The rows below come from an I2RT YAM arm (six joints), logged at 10 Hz.
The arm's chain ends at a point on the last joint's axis. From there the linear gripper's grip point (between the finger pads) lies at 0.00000 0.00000 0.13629 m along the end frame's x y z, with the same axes.
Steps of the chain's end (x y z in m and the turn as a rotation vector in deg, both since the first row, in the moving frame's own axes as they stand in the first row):
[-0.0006 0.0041 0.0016 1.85 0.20 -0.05]
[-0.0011 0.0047 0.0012 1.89 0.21 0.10]
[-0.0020 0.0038 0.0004 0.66 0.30 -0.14]
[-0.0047 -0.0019 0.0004 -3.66 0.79 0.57]
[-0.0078 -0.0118 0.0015 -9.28 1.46 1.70]
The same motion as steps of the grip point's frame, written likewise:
[-0.0001 -0.0003 0.0015 1.85 0.20 -0.05]
[-0.0006 0.0002 0.0011 1.89 0.21 0.10]
[-0.0013 0.0022 0.0004 0.66 0.30 -0.14]
[-0.0029 0.0068 0.0001 -3.66 0.79 0.57]
[-0.0047 0.0102 -0.0003 -9.28 1.46 1.70]

